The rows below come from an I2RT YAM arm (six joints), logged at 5 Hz.
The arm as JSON. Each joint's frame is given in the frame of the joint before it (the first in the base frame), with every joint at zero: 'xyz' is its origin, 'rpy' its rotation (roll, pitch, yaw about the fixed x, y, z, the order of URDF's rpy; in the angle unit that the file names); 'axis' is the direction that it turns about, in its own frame. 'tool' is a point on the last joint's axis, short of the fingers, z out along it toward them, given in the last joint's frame.
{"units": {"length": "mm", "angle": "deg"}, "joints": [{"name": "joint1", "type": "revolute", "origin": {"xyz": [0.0, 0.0, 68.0], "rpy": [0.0, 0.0, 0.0]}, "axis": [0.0, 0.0, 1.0]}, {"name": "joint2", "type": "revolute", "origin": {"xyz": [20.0, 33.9, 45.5], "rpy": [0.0, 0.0, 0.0]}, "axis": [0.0, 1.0, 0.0]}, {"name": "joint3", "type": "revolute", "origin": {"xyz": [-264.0, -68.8, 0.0], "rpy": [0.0, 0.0, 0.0]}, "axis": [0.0, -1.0, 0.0]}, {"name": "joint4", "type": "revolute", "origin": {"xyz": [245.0, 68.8, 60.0], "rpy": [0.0, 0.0, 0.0]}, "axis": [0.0, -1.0, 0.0]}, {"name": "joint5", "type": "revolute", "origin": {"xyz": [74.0, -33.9, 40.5], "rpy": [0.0, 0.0, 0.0]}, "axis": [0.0, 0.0, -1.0]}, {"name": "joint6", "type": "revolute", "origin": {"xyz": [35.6, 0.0, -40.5], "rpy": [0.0, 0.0, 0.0]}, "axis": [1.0, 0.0, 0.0]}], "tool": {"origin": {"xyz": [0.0, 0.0, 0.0], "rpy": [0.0, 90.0, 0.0]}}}
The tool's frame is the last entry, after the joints.
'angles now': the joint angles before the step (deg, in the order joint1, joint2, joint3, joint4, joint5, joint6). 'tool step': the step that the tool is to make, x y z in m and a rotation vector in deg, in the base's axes. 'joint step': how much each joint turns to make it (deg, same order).
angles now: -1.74, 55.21, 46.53, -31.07, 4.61, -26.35
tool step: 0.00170, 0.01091, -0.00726, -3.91, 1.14, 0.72
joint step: 3.89, 0.64, -1.10, 0.71, 4.94, -0.94
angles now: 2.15, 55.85, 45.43, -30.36, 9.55, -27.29
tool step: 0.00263, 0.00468, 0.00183, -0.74, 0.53, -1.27
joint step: 1.71, 1.04, 1.08, -0.88, 2.71, 1.45
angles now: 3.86, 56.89, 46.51, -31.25, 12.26, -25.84
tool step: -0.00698, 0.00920, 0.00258, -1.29, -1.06, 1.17
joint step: 3.14, -1.82, -0.50, -0.45, 2.39, 0.26
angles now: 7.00, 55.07, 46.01, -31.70, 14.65, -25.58
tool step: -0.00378, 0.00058, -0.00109, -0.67, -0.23, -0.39
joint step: 0.49, -0.98, -0.70, -0.15, 1.12, 0.05
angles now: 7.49, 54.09, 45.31, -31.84, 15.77, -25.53
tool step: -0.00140, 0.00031, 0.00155, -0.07, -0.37, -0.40
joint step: 0.24, -0.39, 0.11, -0.23, 0.56, 0.34
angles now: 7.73, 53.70, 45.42, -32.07, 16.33, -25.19
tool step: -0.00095, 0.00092, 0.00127, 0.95, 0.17, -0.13
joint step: 0.24, -0.08, 0.37, -0.78, -0.34, 1.02
